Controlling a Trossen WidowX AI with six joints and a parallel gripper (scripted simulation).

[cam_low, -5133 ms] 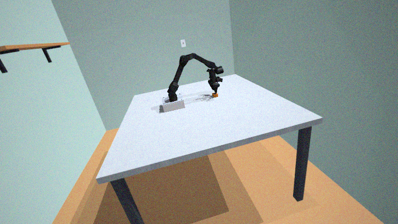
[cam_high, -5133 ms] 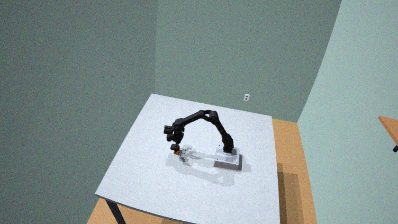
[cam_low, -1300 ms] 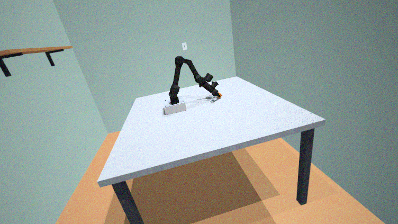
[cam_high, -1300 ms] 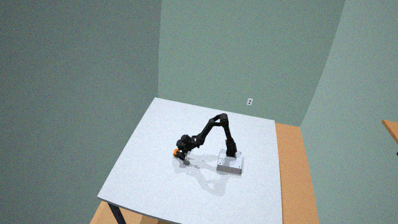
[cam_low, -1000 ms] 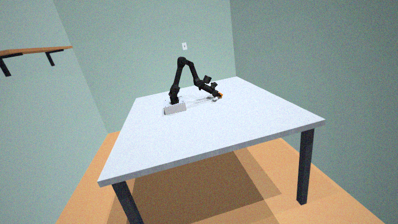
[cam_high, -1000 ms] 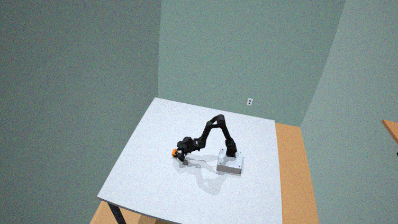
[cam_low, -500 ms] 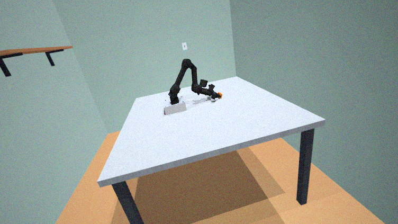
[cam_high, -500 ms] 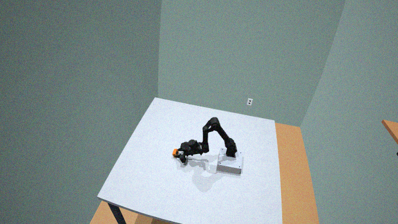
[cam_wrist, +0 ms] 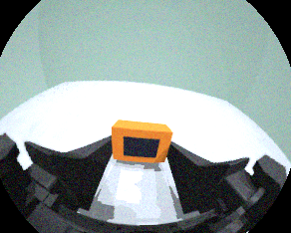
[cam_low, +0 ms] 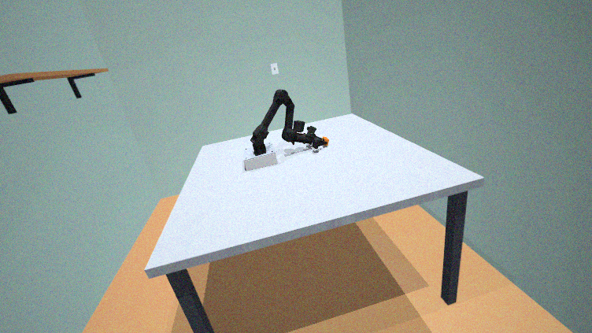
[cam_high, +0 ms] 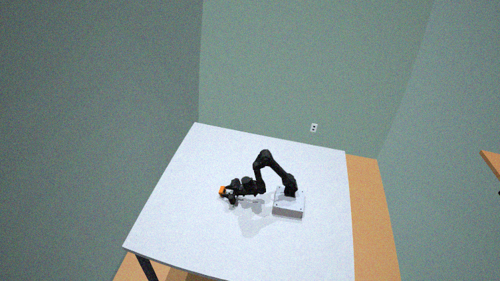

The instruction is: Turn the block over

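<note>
Right now the block is 1 cm behind my gripper tip.
</note>
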